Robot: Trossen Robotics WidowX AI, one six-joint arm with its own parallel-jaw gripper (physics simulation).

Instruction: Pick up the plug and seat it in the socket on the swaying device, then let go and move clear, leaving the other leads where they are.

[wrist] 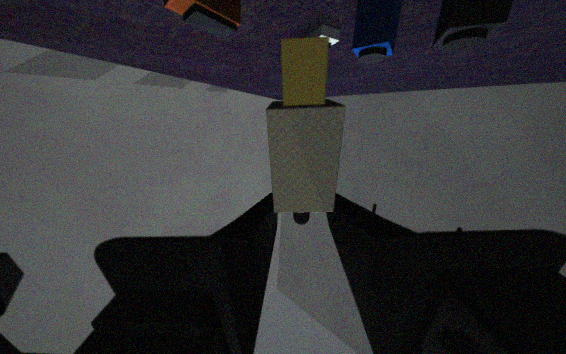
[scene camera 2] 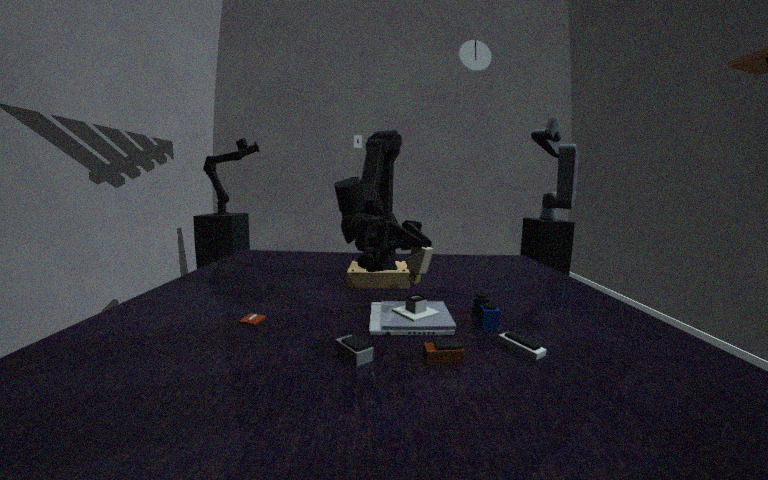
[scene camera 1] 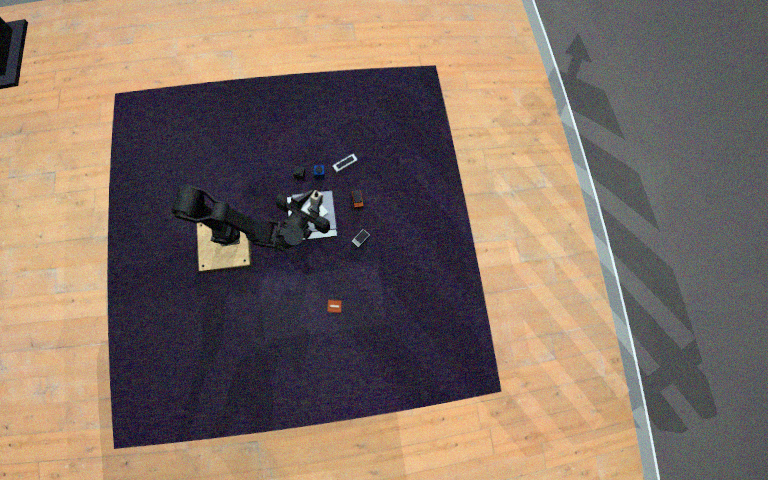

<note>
My gripper carries a plug, which touches nothing else. The table carries a blue lead and a black lead.
My gripper shows as well in the wrist view and in scene camera 1.
</note>
